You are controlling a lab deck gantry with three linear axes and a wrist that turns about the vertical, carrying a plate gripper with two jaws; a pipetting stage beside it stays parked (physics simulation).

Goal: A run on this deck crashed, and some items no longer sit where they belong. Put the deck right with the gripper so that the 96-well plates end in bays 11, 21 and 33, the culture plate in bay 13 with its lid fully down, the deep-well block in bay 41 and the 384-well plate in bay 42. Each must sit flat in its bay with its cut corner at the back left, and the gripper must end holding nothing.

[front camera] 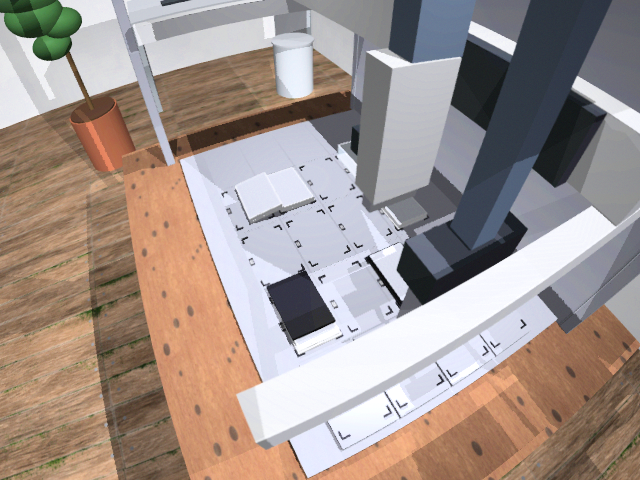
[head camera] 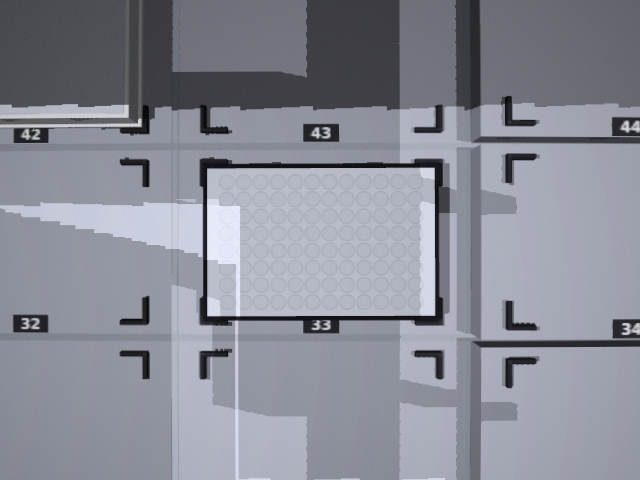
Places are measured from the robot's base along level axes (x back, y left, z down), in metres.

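Pixels of known places: robot's base, origin of the base link: (front camera: 223, 194).
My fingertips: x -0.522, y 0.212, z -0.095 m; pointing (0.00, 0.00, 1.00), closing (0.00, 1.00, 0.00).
Ahead of a thing's pixels: the offset from my fingertips to its top centre.
A black-rimmed 96-well plate @(dx +0.130, dy +0.045, dz +0.081 m) (front camera: 385, 258) (head camera: 320, 242) sits flat in bay 33, inside its corner marks. My gripper (front camera: 433, 297) is above the deck near its front; one pale jaw shows, the other and the tips are hidden. It appears open, with no item seen in it. A white plate @(dx +0.459, dy -0.138, dz +0.067 m) (front camera: 256, 196) at bay 11 looks tilted against a white plate @(dx +0.458, dy -0.062, dz +0.081 m) (front camera: 291, 187) at bay 21. The culture plate @(dx +0.130, dy -0.169, dz +0.081 m) (front camera: 320, 339) is in bay 13 under a dark lid @(dx +0.153, dy -0.169, dz +0.073 m) (front camera: 300, 304). The 384-well plate @(dx +0.294, dy +0.152, dz +0.081 m) (front camera: 406, 211) (head camera: 62, 62) is in bay 42. The deep-well block @(dx +0.458, dy +0.152, dz +0.053 m) (front camera: 347, 153) at bay 41 is mostly hidden.
The parked pipetting stage (front camera: 405, 124) stands over the back right and hides part of row 4. A white crossbeam (front camera: 413, 341) crosses the front view and hides part of the deck. A bin (front camera: 293, 67) and a potted plant (front camera: 103, 136) stand beyond the deck.
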